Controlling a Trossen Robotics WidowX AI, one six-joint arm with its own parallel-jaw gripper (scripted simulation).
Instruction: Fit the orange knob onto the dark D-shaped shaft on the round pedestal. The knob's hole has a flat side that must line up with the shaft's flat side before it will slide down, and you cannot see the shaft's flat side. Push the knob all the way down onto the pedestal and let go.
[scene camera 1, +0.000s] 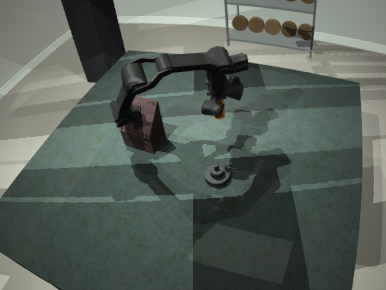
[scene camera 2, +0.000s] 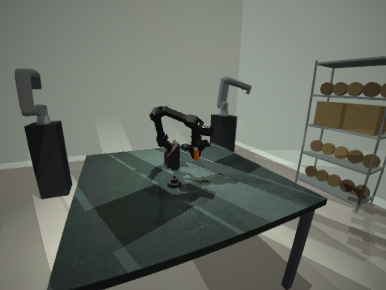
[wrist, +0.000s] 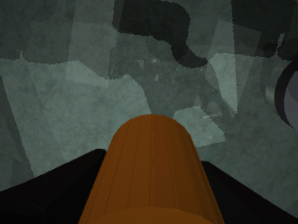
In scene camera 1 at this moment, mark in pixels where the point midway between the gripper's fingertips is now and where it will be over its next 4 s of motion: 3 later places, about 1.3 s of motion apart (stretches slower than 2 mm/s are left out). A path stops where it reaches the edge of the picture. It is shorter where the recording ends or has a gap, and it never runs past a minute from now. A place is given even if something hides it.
My gripper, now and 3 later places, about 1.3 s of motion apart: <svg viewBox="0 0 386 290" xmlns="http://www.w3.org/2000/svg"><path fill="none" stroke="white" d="M218 113L219 144L216 163L215 163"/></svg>
